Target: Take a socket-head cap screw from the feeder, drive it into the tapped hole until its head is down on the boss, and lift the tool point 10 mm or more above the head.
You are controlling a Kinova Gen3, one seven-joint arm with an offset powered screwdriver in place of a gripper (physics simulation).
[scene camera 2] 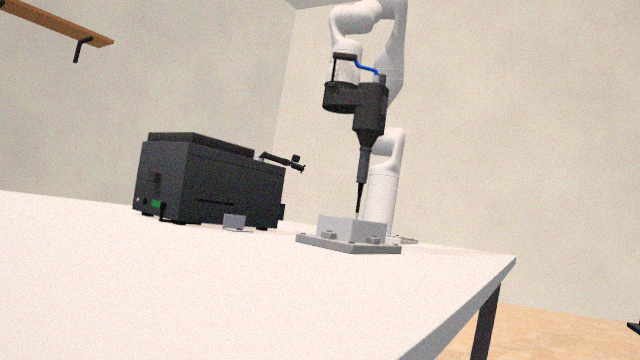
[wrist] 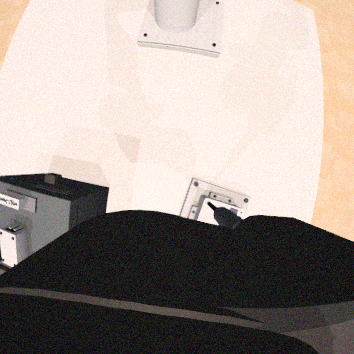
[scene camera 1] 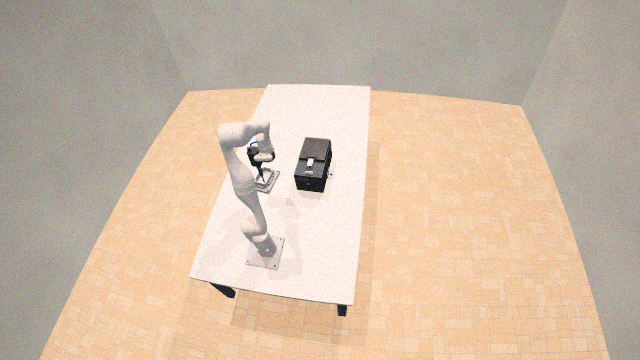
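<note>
My powered screwdriver (scene camera 1: pixel 263 180) (scene camera 2: pixel 357 215) (wrist: pixel 209 203) is upright, its thin black bit pointing down at the top of the light grey block (scene camera 2: pixel 335 227) (wrist: pixel 204 216). A tiny light spot, apparently the cap screw (scene camera 2: pixel 357 216), shows at the bit's end, right at the block's top edge in scene camera 2. The hole and the screw's seating are hidden or too small to tell. The block sits on a grey base plate (scene camera 2: pixel 325 244) (wrist: pixel 190 199) with small clamps. The black feeder (scene camera 1: pixel 314 150) (scene camera 2: pixel 165 175) (wrist: pixel 87 205) stands beside it, apart from the tool.
The white table (scene camera 1: pixel 320 240) (scene camera 2: pixel 200 290) carries the arm's base plate (scene camera 1: pixel 277 260) (wrist: pixel 175 46). A small grey bracket (scene camera 2: pixel 234 221) stands by the feeder. A thin black arm (scene camera 2: pixel 277 159) sticks out from the feeder's top. A wooden shelf (scene camera 2: pixel 55 25) is on the wall.
</note>
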